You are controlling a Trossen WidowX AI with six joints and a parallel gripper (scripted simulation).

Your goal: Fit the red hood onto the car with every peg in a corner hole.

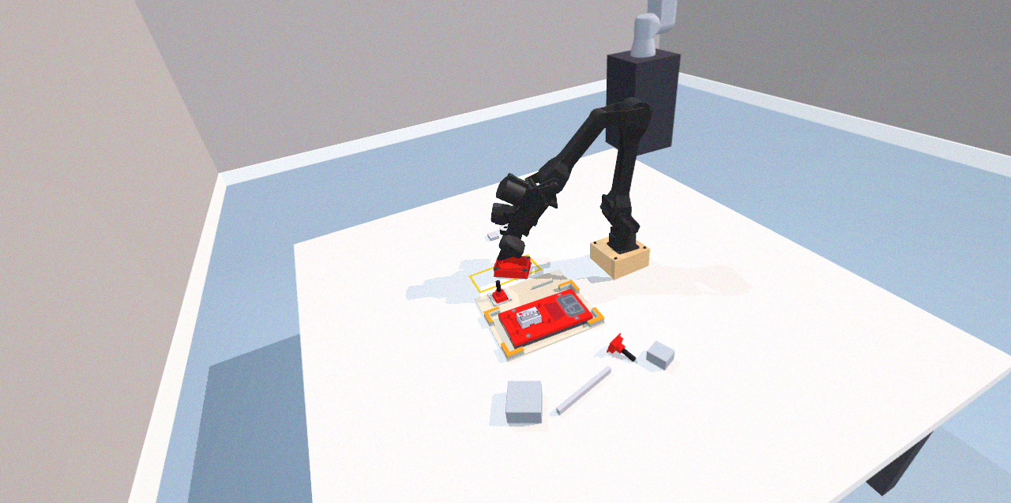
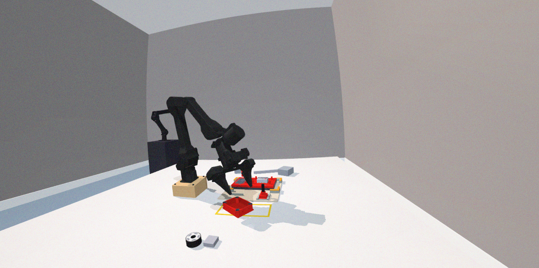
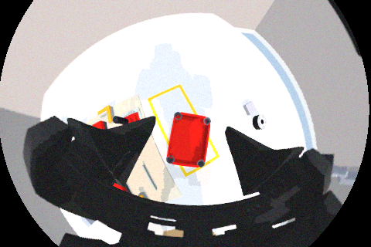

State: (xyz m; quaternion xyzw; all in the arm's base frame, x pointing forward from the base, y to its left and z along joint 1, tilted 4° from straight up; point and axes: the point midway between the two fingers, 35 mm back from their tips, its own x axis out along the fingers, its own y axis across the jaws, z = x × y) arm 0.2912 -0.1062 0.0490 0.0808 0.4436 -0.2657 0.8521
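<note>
Right now my gripper tip is 70 mm above the red hood, 20 mm past it and 10 mm to the right of it. Also, from my gripper tip: grey engine block (230 mm to the left, 50 mm below, 20 mm ahead); then black wheel (190 mm to the right, 80 mm behind, 70 mm below); then grey rod (440 mm to the left, 70 mm below, 10 mm behind).
</note>
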